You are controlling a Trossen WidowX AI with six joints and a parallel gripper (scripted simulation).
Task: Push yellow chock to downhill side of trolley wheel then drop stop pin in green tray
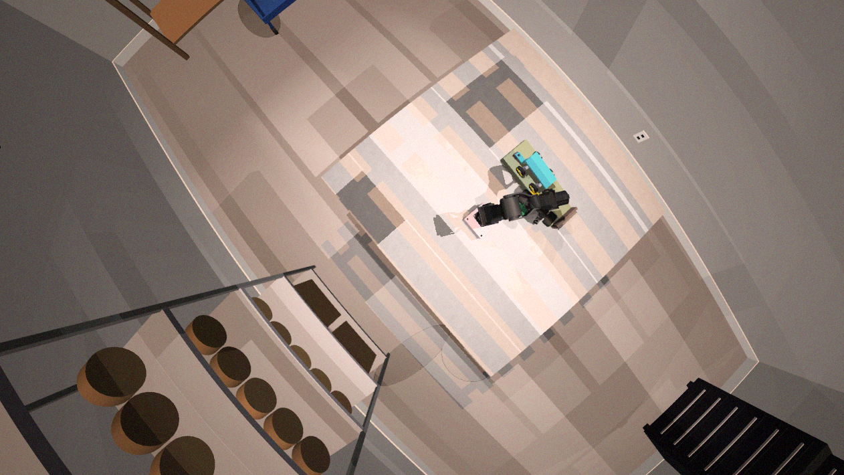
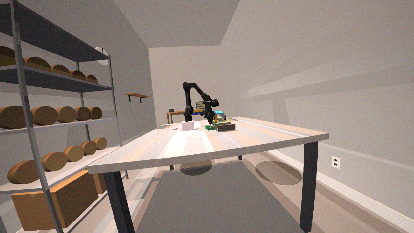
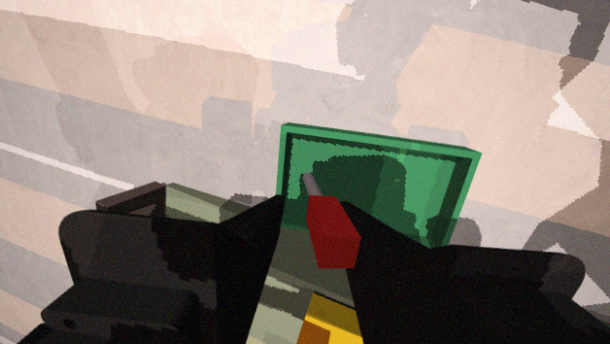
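Right now my gripper tip is 1 cm past the green tray, 3 cm to the right of it and 6 cm above it. Round my gripper tip: brown block: 13 cm ahead, 12 cm to the right, 2 cm below; yellow chock: 6 cm ahead, 4 cm to the left, 3 cm above; stop pin: right at my gripper tip.
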